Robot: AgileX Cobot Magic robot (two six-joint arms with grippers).
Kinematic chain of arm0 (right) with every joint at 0, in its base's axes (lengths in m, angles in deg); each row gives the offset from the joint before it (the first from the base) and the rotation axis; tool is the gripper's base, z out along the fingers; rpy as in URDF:
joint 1: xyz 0 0 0.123 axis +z
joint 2: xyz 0 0 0 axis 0.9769 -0.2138 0
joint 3: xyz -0.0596 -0.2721 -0.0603 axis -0.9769 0.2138 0
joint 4: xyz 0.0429 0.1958 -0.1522 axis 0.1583 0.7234 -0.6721
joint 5: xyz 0 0 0 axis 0.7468 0.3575 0.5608
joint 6: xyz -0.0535 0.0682 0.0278 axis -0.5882 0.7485 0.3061
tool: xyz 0 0 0 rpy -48.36 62.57 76.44
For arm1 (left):
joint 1: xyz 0 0 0.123 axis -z
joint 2: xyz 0 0 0 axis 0.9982 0.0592 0
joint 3: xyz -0.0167 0.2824 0.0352 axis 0.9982 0.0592 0
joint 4: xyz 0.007 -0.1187 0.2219 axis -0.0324 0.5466 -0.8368
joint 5: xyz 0 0 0 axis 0.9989 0.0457 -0.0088
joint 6: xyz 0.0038 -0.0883 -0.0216 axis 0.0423 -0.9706 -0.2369
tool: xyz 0 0 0 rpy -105.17 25.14 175.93
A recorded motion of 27 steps. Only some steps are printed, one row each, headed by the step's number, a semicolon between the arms.
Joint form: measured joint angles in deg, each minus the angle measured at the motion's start. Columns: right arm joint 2, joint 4, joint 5, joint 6, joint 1, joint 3; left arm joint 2, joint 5, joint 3, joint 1, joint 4, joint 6.
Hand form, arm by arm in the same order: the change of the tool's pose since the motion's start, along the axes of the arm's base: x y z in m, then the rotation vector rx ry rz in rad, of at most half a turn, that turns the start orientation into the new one. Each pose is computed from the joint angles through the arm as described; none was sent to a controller.
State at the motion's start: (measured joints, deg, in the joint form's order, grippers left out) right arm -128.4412 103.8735 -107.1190 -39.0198 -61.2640 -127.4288; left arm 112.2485 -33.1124 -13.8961 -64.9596 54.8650 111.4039
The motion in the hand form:
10: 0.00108 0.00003 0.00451 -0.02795 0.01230 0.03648; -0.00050 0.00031 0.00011 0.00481 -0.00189 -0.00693
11: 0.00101 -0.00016 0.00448 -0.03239 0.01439 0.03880; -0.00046 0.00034 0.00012 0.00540 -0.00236 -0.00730
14: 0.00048 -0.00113 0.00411 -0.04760 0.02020 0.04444; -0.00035 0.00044 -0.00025 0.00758 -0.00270 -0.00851
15: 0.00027 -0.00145 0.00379 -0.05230 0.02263 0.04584; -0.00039 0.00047 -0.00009 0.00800 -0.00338 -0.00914
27: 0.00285 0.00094 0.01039 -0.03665 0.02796 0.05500; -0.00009 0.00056 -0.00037 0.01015 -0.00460 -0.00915
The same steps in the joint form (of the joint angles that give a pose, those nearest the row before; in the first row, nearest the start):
10: 0.13 -5.27 -2.22 3.42 0.02 -1.55; -0.08 0.10 0.04 0.01 -0.45 0.03
11: 0.12 -5.85 -2.35 3.82 0.03 -1.62; -0.08 0.09 0.03 0.01 -0.50 0.03
14: 0.15 -7.62 -2.61 5.02 0.03 -1.71; -0.03 0.07 0.01 0.00 -0.66 0.01
15: 0.14 -8.15 -2.68 5.39 0.03 -1.71; -0.06 0.07 0.01 0.00 -0.71 0.01
27: 0.26 -8.51 -4.57 6.30 0.03 -3.20; 0.00 -0.02 -0.03 0.00 -0.85 -0.03

